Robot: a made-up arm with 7 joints.
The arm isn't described. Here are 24 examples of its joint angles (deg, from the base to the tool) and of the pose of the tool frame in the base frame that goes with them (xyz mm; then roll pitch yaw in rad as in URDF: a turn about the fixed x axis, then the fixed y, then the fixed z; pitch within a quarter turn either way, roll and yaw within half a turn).
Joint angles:
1: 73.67 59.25 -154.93 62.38 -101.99 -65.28 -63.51
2: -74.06 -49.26 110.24 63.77 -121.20 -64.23 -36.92
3: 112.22 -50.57 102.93 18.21 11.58 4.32 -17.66
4: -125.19 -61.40 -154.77 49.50 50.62 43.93 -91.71
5: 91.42 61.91 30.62 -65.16 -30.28 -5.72 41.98
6: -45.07 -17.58 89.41 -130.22 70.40 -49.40 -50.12
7: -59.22 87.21 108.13 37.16 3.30 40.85 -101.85
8: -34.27 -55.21 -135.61 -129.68 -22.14 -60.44 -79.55
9: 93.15 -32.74 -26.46 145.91 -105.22 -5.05 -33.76
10: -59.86 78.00 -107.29 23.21 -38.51 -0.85 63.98
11: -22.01 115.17 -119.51 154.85 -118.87 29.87 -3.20
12: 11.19 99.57 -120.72 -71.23 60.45 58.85 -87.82
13: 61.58 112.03 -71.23 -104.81 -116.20 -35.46 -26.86
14: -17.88 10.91 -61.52 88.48 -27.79 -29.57 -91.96
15: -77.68 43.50 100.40 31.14 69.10 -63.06 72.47
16: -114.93 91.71 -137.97 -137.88 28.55 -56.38 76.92
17: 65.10 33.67 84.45 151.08 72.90 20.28 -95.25
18: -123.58 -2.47 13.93 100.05 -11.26 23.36 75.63
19: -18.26 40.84 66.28 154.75 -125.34 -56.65 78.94
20: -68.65 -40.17 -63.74 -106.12 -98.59 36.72 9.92
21: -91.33 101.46 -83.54 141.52 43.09 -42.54 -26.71
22: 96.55 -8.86 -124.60 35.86 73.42 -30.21 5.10
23: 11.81 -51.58 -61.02 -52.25 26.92 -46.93 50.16
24: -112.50 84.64 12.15 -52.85 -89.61 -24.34 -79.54
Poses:
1: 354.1 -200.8 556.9 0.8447 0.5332 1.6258
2: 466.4 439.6 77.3 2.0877 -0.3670 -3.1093
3: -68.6 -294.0 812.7 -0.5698 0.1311 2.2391
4: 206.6 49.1 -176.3 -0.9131 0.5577 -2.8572
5: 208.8 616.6 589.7 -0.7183 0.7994 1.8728
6: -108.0 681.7 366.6 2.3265 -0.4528 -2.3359
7: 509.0 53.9 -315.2 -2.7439 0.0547 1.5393
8: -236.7 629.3 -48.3 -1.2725 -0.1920 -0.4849
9: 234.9 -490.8 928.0 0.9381 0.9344 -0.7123
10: -238.4 -64.8 644.1 -0.9823 -0.0540 -1.3604
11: 699.4 -363.5 -34.6 -0.3427 -1.2241 2.9840
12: 439.2 25.5 194.4 2.8033 -0.9142 1.6375
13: 526.6 484.1 126.6 -2.0943 0.9661 -1.7063
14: 269.0 -324.9 1014.3 1.4994 0.2769 0.9958
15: 675.1 -222.2 -146.3 2.4848 0.3338 -2.9248
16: 286.5 -315.4 582.7 -1.0633 1.1968 -0.1847
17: -253.3 289.7 361.6 2.8892 0.1774 -2.1524
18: 252.9 -92.1 893.8 -1.3384 0.2792 -0.2840
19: 478.3 420.1 281.0 -3.0163 0.1582 -1.5913
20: -49.7 717.4 -3.9 1.8475 -0.6608 2.7697
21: -65.6 -829.5 195.3 2.0383 0.9074 0.2336
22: 377.6 -545.9 -157.2 2.8268 0.5300 1.2328
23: -619.5 -423.8 93.7 1.3741 0.2668 -0.4495
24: -151.7 -718.6 461.9 2.4338 1.2622 0.0107
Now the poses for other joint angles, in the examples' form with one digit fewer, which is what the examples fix.
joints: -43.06 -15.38 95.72 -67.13 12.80 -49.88 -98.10
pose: 351 502 820 0.769 -0.139 -1.286
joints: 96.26 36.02 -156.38 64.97 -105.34 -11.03 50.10
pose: 461 -492 224 -1.456 -0.782 2.256
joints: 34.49 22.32 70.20 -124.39 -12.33 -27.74 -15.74
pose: 34 243 873 -0.248 -0.056 -0.128
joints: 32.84 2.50 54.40 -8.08 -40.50 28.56 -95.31
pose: 530 184 859 1.700 0.168 1.797
